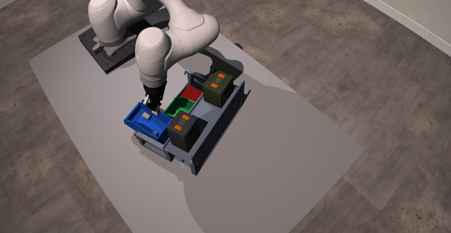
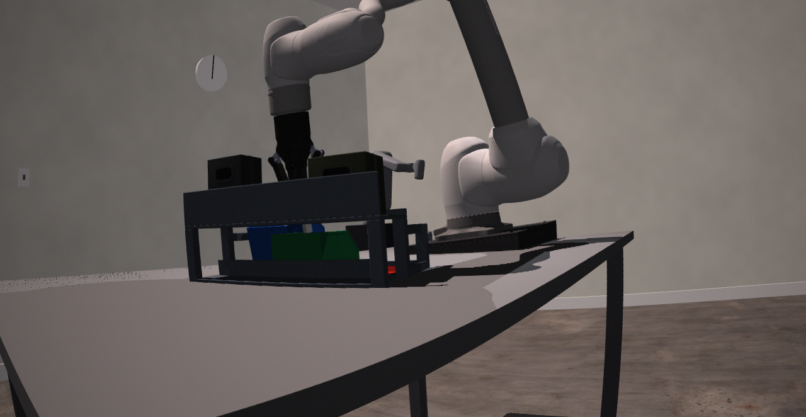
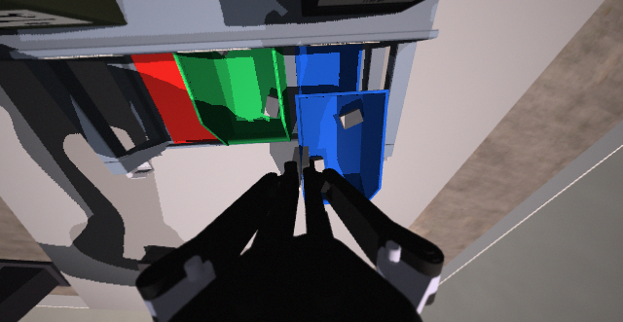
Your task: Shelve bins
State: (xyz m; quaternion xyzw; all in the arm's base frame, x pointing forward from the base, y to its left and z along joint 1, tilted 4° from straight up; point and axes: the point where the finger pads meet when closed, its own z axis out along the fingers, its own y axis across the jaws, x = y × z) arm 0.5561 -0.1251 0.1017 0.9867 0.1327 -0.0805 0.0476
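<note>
The blue bin lies 5 cm to the right of my hand and 4 cm below it. Also, from my hand: olive case: 22 cm to the left, 13 cm ahead, 4 cm above; then black case: 18 cm ahead, 5 cm above; then green bin: 9 cm to the left, 7 cm below, 6 cm ahead.
</note>
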